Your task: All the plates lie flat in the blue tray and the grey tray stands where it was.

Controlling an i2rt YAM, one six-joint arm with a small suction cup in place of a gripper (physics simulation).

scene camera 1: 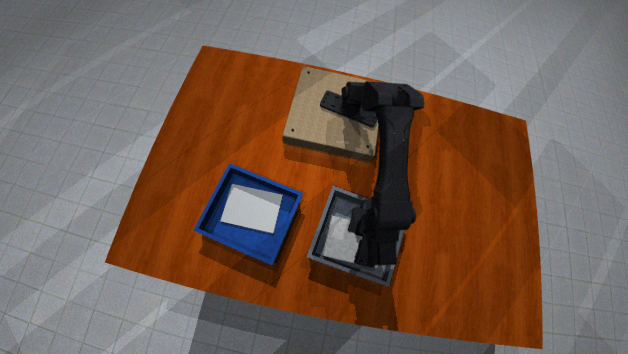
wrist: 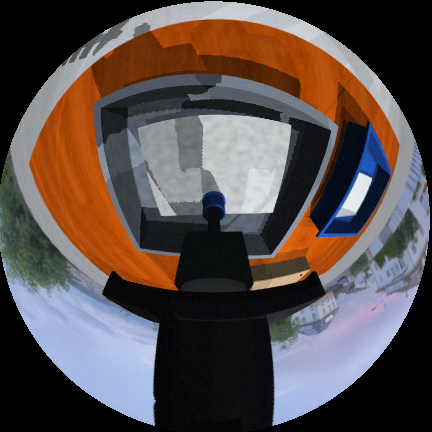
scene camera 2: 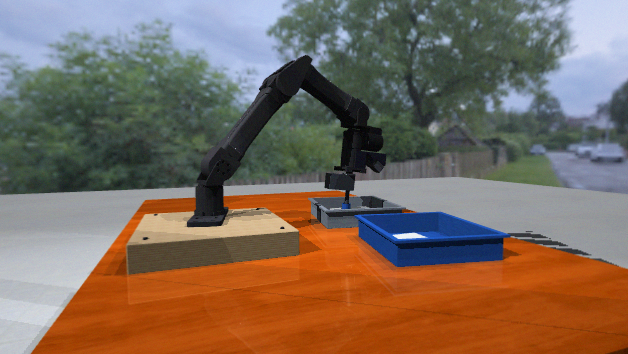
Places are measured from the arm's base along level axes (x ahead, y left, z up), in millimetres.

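Pixels of known places: end effector, tool point: (wrist: pixel 213 197); arm's base, origin of the base link: (scene camera 1: pixel 349 109) (scene camera 2: pixel 210 217).
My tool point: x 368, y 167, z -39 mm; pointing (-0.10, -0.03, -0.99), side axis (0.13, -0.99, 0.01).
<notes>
For each thing: its top centre in the pictures, then the offset to it from my tool point. Level surfaces: height alone.
- mottled white plate, middle of its top: (wrist: pixel 216 170) (scene camera 1: pixel 354 241) dy +3, dx +42, dz +10 mm
- grey tray, middle of its top: (wrist: pixel 210 198) (scene camera 1: pixel 360 234) (scene camera 2: pixel 352 202) dy +6, dx +23, dz +39 mm
- plain white plate, middle of its top: (scene camera 2: pixel 413 243) (wrist: pixel 353 196) (scene camera 1: pixel 251 207) dy -321, dx +68, dz -2 mm
- blue tray, middle of its top: (scene camera 2: pixel 422 223) (wrist: pixel 367 198) (scene camera 1: pixel 249 211) dy -314, dx +89, dz +39 mm
- orange table, its level: dz -11 mm
A mottled white plate (scene camera 1: pixel 340 244) (wrist: pixel 241 153) lies flat in the grey tray (scene camera 1: pixel 321 221) (scene camera 2: pixel 338 218) (wrist: pixel 261 90). Brighter white edges show beside it, as of another plate beneath. My suction cup (scene camera 2: pixel 345 205) (wrist: pixel 213 200) is lowered into the grey tray and sits on the near edge of the mottled plate. The arm hides the cup in the overhead view. A plain white plate (scene camera 1: pixel 252 208) (scene camera 2: pixel 408 236) (wrist: pixel 356 193) lies flat in the blue tray (scene camera 1: pixel 212 197) (scene camera 2: pixel 439 253) (wrist: pixel 379 153), which stands beside the grey tray.
The arm stands on a tan wooden base block (scene camera 1: pixel 316 119) (scene camera 2: pixel 210 241) at the back of the orange table (scene camera 1: pixel 474 198). The two trays stand close together near the table's front edge.
</notes>
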